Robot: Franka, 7 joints.
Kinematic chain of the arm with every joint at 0, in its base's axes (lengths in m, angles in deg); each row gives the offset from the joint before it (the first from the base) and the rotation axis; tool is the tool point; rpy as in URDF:
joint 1: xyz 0 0 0.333 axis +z
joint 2: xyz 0 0 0 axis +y
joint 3: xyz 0 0 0.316 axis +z
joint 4: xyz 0.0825 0 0 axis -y
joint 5: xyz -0.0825 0 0.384 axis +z
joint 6: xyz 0 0 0 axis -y
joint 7: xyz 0.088 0 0 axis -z
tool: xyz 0 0 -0.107 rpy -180 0 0
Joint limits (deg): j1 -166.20..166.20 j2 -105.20..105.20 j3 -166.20..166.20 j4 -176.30..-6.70 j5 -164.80..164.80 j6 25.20..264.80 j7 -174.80..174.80
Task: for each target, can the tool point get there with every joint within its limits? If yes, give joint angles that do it. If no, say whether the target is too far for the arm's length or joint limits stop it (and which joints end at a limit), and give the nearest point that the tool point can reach.
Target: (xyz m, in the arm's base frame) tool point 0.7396 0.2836 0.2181
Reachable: yes | joints 22.87 61.64 5.92 -60.04 85.76 173.54 -104.49
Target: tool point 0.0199 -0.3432 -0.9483
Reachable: no: too far | nearest point 0.0181 -0.3115 -0.3600 | short by 0.589 m
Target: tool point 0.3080 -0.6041 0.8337
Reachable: yes | joints -49.50 65.12 -125.57 -23.87 110.38 164.09 -135.85
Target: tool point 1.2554 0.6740 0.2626
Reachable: no: too far | nearest point 0.7549 0.4053 0.2907 | short by 0.569 m
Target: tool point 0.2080 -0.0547 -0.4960
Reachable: no: joint limits stop it (at a limit: joint 2) | nearest point 0.2217 -0.0583 -0.3580 | short by 0.139 m
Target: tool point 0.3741 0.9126 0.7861
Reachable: no: too far | nearest point 0.2957 0.7213 0.6911 | short by 0.228 m
